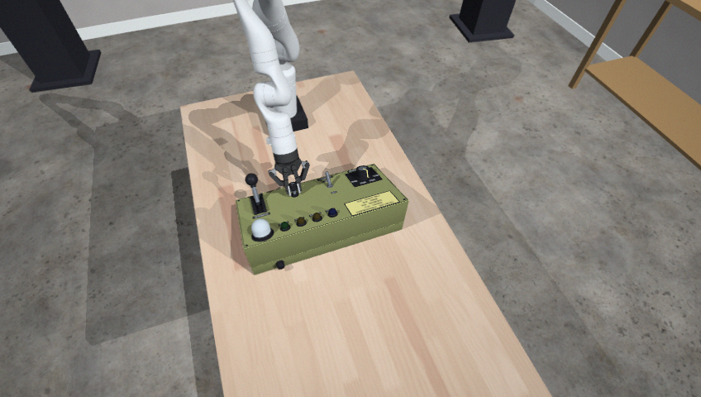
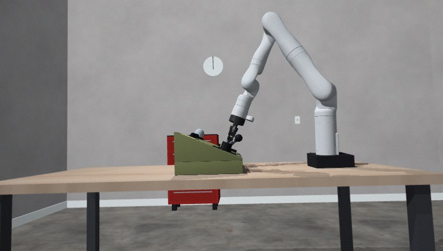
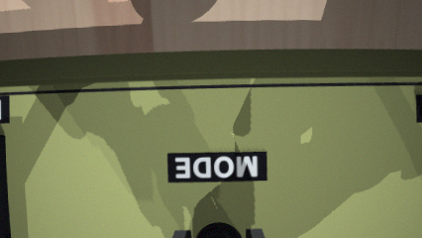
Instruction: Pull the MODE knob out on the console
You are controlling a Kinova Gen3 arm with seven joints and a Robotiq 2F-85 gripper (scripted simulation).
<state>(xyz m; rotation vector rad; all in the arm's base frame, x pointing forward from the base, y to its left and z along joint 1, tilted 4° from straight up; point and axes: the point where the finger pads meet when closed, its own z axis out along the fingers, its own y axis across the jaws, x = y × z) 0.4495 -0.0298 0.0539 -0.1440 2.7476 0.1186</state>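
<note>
The black mode knob is 1 cm below my hand. Also, from my hand: rotary selector 2 cm behind, 24 cm to the left, 1 cm below; then black ball lever 12 cm to the right; then check toggle 2 cm behind, 12 cm to the left, 1 cm below.
</note>
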